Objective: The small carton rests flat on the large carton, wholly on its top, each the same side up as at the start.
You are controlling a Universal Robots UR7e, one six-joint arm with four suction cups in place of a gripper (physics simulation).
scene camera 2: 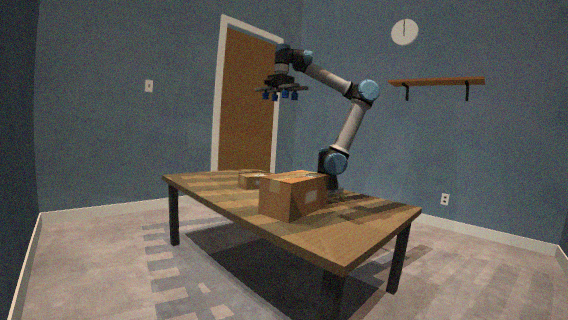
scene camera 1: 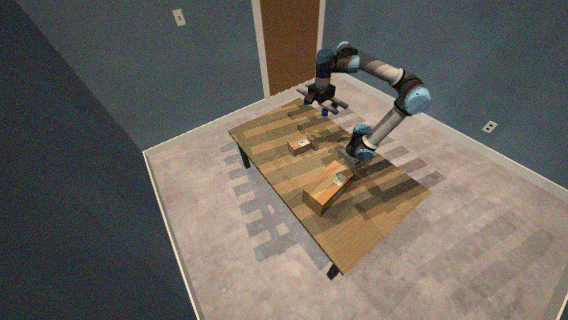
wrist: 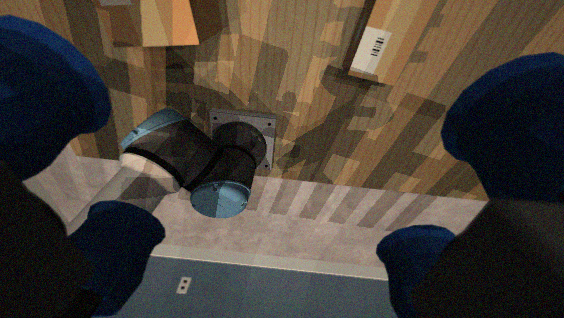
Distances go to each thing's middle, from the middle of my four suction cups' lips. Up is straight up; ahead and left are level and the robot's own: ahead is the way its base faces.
Labels:
The small carton [wrist: 381, 44] lies 48 cm below my suction cup, 18 cm to the right of it and 1 cm behind it. The rest, counted from my suction cup: large carton [scene camera 2: 288, 196]: 44 cm below, 25 cm to the left, 11 cm ahead.

